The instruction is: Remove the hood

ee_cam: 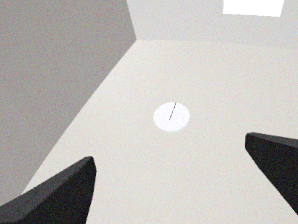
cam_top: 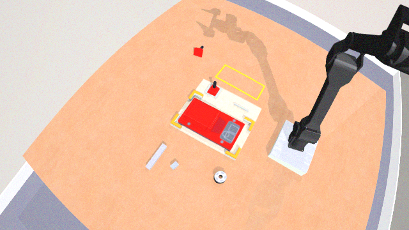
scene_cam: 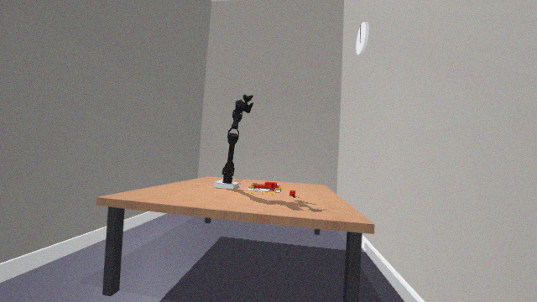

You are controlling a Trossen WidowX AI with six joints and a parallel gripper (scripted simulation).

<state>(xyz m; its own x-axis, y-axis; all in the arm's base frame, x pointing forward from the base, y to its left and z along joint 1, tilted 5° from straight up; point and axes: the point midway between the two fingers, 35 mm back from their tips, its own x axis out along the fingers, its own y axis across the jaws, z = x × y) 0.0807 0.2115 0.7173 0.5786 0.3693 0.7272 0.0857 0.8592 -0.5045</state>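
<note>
The red hood is 190 mm ahead of my gripper tip, 170 mm to the right of it and 730 mm below it. The rest, counted from my gripper tip: grey engine block: 190 mm ahead, 170 mm to the right, 750 mm below; grey bar: 280 mm ahead, 10 mm to the left, 770 mm below.
</note>
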